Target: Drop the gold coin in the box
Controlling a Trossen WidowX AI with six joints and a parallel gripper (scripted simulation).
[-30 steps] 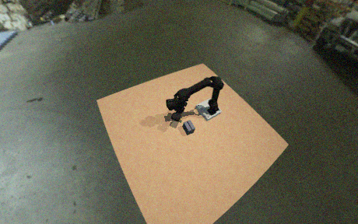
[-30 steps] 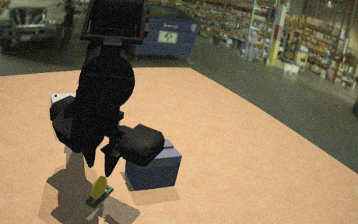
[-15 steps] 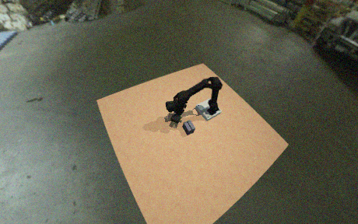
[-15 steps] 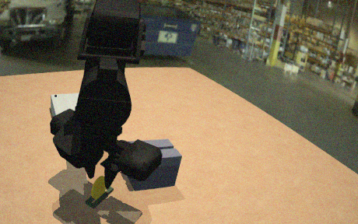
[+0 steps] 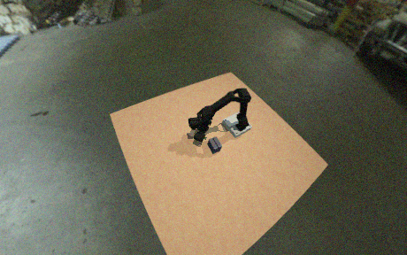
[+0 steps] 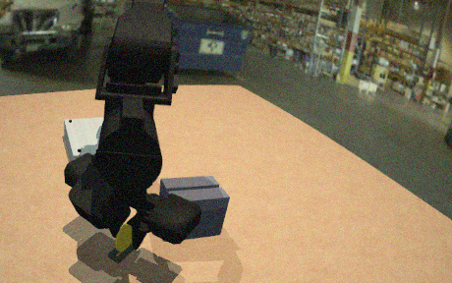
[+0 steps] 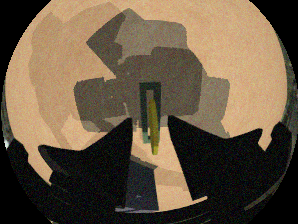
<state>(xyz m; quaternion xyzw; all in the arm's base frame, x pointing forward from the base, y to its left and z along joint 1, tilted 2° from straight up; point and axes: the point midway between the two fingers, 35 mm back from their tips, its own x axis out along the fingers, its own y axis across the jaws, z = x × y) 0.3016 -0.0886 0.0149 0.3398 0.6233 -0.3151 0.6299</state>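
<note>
Now: gripper tip 1 cm below the coin.
</note>
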